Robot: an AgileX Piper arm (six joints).
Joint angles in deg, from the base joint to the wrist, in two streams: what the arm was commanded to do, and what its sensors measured. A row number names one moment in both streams.
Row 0, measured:
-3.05 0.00 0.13 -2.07 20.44 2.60
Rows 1 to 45, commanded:
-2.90 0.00 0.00 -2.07 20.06 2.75
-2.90 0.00 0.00 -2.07 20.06 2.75
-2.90 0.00 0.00 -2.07 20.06 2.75
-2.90 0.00 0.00 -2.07 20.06 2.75
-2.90 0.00 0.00 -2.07 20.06 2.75
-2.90 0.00 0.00 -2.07 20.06 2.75
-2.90 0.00 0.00 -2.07 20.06 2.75
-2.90 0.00 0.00 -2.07 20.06 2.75
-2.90 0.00 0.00 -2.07 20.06 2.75
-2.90 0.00 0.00 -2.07 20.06 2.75
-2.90 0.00 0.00 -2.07 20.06 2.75
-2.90 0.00 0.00 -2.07 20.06 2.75
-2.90 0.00 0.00 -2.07 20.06 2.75
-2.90 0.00 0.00 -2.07 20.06 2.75
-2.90 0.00 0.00 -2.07 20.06 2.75
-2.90 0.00 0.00 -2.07 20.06 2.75
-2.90 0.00 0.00 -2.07 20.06 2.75
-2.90 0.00 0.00 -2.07 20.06 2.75
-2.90 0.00 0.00 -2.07 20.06 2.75
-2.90 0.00 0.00 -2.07 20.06 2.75
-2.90 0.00 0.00 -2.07 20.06 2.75
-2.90 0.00 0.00 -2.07 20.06 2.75
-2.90 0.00 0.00 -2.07 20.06 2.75
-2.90 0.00 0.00 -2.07 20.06 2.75
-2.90 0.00 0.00 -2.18 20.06 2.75
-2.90 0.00 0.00 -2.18 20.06 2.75
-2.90 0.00 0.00 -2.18 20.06 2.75
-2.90 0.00 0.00 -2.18 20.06 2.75
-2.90 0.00 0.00 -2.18 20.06 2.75
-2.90 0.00 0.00 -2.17 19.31 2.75
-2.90 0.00 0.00 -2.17 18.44 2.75
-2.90 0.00 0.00 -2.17 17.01 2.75
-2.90 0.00 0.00 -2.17 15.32 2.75
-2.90 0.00 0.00 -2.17 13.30 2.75
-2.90 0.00 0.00 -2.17 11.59 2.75
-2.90 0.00 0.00 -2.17 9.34 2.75
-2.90 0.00 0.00 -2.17 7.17 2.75
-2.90 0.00 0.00 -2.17 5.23 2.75
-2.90 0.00 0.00 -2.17 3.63 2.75
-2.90 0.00 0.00 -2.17 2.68 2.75
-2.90 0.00 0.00 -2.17 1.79 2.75
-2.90 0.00 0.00 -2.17 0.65 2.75
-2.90 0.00 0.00 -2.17 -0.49 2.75
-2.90 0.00 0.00 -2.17 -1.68 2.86
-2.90 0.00 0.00 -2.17 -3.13 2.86
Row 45, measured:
-3.05 0.10 0.13 -2.07 2.41 2.60
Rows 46 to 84, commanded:
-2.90 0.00 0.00 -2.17 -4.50 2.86
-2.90 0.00 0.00 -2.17 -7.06 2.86
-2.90 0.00 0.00 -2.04 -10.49 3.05
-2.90 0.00 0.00 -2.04 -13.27 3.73
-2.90 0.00 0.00 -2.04 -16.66 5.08
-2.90 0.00 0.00 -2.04 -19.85 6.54
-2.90 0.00 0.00 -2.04 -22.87 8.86
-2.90 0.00 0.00 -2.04 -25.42 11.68
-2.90 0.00 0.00 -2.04 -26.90 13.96
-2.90 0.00 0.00 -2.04 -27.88 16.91
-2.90 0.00 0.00 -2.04 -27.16 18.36
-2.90 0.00 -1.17 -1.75 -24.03 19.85
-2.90 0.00 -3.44 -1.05 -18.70 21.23
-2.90 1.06 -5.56 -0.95 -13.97 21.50
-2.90 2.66 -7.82 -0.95 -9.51 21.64
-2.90 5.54 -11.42 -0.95 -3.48 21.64
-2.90 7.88 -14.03 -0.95 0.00 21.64
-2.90 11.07 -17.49 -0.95 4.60 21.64
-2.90 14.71 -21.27 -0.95 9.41 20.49
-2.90 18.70 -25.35 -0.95 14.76 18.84
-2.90 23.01 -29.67 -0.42 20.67 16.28
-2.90 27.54 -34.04 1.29 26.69 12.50
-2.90 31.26 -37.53 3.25 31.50 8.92
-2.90 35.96 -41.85 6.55 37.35 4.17
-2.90 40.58 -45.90 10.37 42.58 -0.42
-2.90 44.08 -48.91 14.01 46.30 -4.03
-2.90 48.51 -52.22 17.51 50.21 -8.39
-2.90 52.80 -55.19 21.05 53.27 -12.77
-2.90 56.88 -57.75 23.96 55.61 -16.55
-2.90 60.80 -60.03 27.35 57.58 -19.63
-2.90 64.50 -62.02 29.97 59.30 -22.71
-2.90 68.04 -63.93 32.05 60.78 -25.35
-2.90 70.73 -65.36 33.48 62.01 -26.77
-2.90 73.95 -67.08 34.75 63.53 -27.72
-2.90 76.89 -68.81 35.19 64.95 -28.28
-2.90 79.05 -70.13 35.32 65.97 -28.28
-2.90 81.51 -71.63 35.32 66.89 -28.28
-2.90 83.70 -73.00 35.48 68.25 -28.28
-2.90 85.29 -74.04 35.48 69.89 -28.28
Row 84, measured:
-2.93 78.65 -69.58 34.28 64.73 -26.40
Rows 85 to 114, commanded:
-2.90 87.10 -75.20 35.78 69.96 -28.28
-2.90 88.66 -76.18 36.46 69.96 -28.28
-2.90 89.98 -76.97 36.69 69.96 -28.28
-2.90 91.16 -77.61 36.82 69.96 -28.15
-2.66 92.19 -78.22 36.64 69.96 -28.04
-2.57 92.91 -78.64 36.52 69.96 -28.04
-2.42 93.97 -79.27 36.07 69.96 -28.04
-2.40 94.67 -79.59 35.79 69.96 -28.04
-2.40 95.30 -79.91 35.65 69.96 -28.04
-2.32 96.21 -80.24 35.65 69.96 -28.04
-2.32 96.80 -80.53 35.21 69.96 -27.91
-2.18 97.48 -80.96 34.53 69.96 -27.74
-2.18 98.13 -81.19 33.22 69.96 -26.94
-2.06 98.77 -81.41 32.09 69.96 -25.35
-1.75 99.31 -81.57 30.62 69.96 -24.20
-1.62 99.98 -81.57 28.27 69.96 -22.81
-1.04 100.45 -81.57 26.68 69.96 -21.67
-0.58 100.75 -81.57 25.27 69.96 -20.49
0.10 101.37 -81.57 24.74 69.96 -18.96
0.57 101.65 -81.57 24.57 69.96 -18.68
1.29 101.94 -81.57 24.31 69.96 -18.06
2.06 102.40 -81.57 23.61 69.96 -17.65
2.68 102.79 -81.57 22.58 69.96 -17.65
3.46 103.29 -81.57 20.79 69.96 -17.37
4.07 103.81 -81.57 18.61 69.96 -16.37
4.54 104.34 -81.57 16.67 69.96 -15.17
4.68 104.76 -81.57 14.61 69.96 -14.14
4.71 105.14 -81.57 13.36 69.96 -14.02
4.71 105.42 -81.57 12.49 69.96 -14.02
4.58 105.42 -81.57 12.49 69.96 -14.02
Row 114, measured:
4.51 104.55 -81.43 16.89 69.69 -15.39
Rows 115 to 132, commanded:
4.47 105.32 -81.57 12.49 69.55 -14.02
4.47 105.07 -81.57 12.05 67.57 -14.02
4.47 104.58 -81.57 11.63 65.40 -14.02
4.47 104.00 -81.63 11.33 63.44 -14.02
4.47 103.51 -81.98 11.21 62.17 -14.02
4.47 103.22 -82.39 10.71 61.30 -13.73
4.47 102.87 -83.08 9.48 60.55 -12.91
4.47 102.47 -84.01 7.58 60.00 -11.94
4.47 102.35 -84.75 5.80 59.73 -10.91
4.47 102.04 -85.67 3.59 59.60 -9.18
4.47 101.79 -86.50 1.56 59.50 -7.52
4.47 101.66 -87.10 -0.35 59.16 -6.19
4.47 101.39 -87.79 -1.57 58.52 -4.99
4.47 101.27 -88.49 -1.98 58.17 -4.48
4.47 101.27 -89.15 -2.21 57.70 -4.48
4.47 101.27 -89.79 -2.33 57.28 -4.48
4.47 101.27 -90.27 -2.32 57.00 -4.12
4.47 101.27 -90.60 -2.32 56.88 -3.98
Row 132, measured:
4.71 102.13 -88.39 1.87 61.34 -5.35
